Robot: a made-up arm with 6 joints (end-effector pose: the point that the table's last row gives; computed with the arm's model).
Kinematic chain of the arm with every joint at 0, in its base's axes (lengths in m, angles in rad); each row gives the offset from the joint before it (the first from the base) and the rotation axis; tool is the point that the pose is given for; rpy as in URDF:
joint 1: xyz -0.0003 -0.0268 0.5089 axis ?
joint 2: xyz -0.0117 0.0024 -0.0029 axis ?
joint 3: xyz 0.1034 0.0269 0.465 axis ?
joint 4: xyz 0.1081 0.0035 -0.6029 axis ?
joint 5: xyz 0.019 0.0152 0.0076 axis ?
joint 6: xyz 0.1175 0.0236 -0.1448 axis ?
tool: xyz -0.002 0.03 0.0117 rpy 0 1.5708 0
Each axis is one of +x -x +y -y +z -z.
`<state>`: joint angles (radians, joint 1 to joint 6).
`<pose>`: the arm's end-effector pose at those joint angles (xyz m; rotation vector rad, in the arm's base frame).
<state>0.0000 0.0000 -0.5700 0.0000 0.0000 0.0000</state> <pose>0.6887 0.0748 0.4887 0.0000 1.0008 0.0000</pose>
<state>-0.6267 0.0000 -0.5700 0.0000 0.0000 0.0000</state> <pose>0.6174 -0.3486 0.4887 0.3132 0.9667 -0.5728</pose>
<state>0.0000 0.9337 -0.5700 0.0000 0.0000 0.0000</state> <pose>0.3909 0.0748 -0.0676 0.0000 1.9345 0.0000</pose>
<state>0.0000 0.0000 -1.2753 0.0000 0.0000 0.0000</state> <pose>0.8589 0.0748 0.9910 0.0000 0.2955 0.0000</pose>
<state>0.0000 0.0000 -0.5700 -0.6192 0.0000 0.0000</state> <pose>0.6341 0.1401 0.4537 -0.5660 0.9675 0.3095</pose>
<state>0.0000 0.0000 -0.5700 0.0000 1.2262 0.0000</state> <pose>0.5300 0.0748 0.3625 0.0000 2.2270 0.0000</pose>
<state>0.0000 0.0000 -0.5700 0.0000 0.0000 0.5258</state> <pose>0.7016 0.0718 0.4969 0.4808 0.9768 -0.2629</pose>
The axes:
joint 1: +z
joint 2: +y
joint 3: +y
joint 4: -z
joint 5: +y
joint 6: -z

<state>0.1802 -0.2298 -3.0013 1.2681 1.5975 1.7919</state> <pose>-0.2133 0.0926 1.7088 1.3699 1.2101 1.0562</pose>
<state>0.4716 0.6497 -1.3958 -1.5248 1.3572 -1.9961</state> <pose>0.8221 0.3278 0.3444 1.8142 -0.8244 -0.8324</pose>
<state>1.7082 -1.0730 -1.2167 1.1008 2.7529 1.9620</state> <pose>-0.1913 -0.0660 1.2104 -1.0242 1.9579 0.0856</pose>
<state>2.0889 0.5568 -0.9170 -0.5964 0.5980 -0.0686</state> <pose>-0.4369 0.5154 0.1619 -2.2375 0.3258 1.5707</pose>
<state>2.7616 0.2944 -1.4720 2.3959 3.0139 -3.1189</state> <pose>-0.7268 0.1504 0.9216 -2.3379 0.3133 -0.8021</pose>
